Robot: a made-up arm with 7 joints.
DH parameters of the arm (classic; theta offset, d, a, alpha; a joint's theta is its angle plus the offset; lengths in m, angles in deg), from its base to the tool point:
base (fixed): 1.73 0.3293 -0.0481 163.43
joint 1: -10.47 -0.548 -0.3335 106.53
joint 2: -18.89 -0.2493 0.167 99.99
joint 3: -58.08 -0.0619 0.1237 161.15
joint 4: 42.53 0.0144 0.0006 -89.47
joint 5: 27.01 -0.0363 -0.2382 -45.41
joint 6: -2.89 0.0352 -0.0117 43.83
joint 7: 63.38 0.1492 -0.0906 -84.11
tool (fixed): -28.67 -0.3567 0 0
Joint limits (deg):
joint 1: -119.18..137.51
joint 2: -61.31..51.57
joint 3: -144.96..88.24
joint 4: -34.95..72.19
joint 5: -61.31..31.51
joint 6: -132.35..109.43
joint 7: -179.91..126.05
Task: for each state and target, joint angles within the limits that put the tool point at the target. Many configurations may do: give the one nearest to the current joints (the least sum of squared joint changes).
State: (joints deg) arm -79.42 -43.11 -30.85 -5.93 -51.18 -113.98 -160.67
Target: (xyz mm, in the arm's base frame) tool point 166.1 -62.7 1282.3
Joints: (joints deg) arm -57.74 -27.55 -13.43 -19.23 -11.16 -107.74 -170.24
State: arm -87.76 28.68 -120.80 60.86 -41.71 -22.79 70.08
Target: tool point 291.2 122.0 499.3
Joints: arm -106.22 26.22 -128.67 72.19 -49.85 -59.75 59.43
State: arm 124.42 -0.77 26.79 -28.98 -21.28 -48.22 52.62
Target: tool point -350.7 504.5 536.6
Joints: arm 127.15 -1.23 25.69 -27.90 -21.75 -47.25 56.83
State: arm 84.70 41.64 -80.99 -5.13 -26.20 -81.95 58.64
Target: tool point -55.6 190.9 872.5
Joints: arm 83.93 19.62 -88.67 -5.11 -42.50 -91.35 70.61
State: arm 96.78 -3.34 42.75 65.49 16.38 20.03 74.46
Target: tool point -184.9 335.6 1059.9
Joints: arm 100.98 -12.09 48.75 62.25 13.07 17.90 76.41
